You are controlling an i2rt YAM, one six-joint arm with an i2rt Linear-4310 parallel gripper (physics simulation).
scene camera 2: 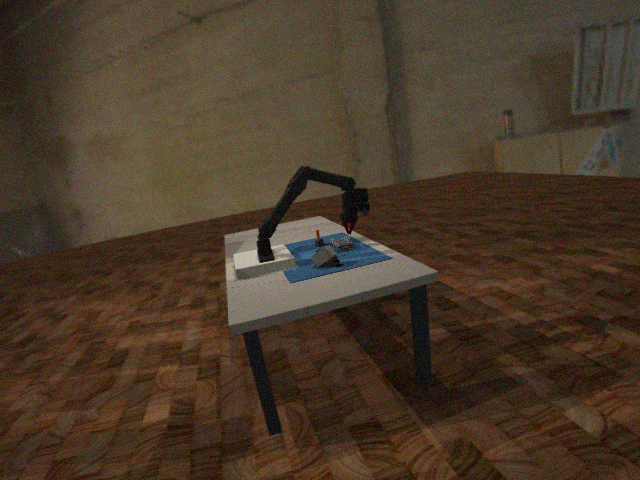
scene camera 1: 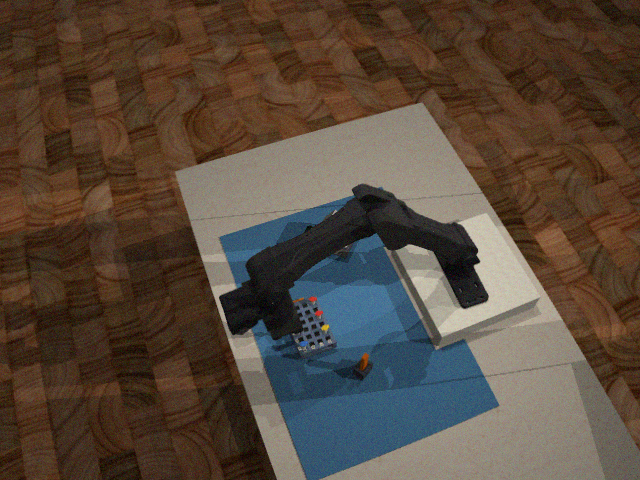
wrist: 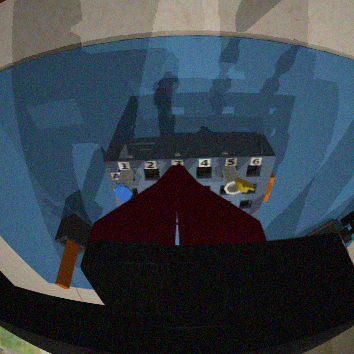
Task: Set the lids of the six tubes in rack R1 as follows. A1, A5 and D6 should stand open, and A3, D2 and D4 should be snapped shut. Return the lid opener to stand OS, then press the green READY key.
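Frame: origin at the arm's base, x left, y ahead, z down, level; centimetres.
Where they show: gripper, fingertip midpoint: (scene camera 2: pixel 349 234) (scene camera 1: pixel 286 330) (wrist: pixel 176 174); arm's base, link origin: (scene camera 2: pixel 265 255) (scene camera 1: pixel 458 270).
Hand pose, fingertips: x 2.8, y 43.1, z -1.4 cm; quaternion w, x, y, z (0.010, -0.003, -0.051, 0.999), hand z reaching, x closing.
Note:
Each offset is from my fingertips to the top centre of the thing. "spot": to the spot under its first point. Level surfaces: height alone.
Rack R1 {dz -0.4, dx -1.6, dy -4.8 cm} (scene camera 1: pixel 318 351) (scene camera 2: pixel 341 246) (wrist: pixel 192 145) stands on the blue mat. My dark red gripper (scene camera 2: pixel 349 234) (wrist: pixel 176 174) is shut and empty, its tips over column 3 near row A in the wrist view, hiding A3. A blue lid {dz +1.1, dx +3.7, dy -2.7 cm} (scene camera 1: pixel 303 343) (wrist: pixel 123 192) shows at A1; whether it is snapped is unclear. At A5 a yellow lid {dz -0.4, dx -4.4, dy -0.8 cm} (wrist: pixel 245 186) is tilted beside a white tube rim {spot: dz +1.6, dx -4.0, dy -2.7 cm} (wrist: pixel 231 188), which looks open. Two red lids (scene camera 1: pixel 313 299) (scene camera 1: pixel 319 313) and a yellow one {spot: dz +1.1, dx +1.5, dy -8.5 cm} (scene camera 1: pixel 325 327) line the row D side, states unclear. The orange-handled opener {dz -2.6, dx +12.1, dy -13.7 cm} (scene camera 1: pixel 364 360) (scene camera 2: pixel 317 235) (wrist: pixel 67 264) stands in its dark stand (scene camera 1: pixel 362 370) (wrist: pixel 73 230).
A grey sloped box {dz -2.5, dx -22.3, dy -18.9 cm} (scene camera 2: pixel 325 256) stands on the blue mat {dz +5.9 cm} (scene camera 1: pixel 372 428) (scene camera 2: pixel 299 274) beyond the rack's column 6 end. The green READY key cannot be made out. The arm's pale base block (scene camera 1: pixel 496 268) (scene camera 2: pixel 248 266) borders the mat. An orange piece {spot: dz +3.5, dx -8.3, dy -4.8 cm} (wrist: pixel 269 188) is at the rack's column 6 end.

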